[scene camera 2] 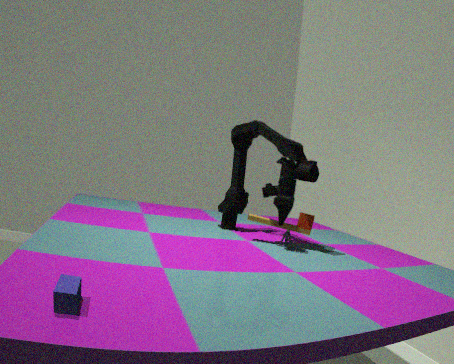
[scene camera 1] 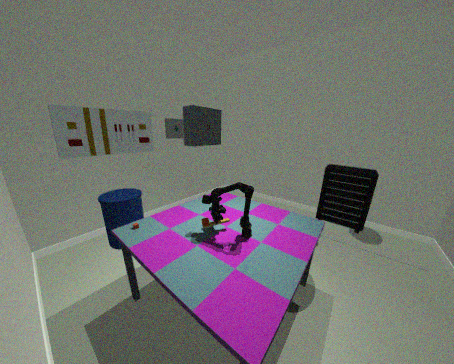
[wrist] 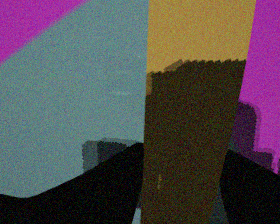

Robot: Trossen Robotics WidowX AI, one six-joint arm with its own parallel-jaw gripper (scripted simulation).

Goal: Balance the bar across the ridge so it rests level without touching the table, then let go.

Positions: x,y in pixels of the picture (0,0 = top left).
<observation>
blue cube: scene camera 2 67,294; not seen in the wrist view (out of frame)
</observation>
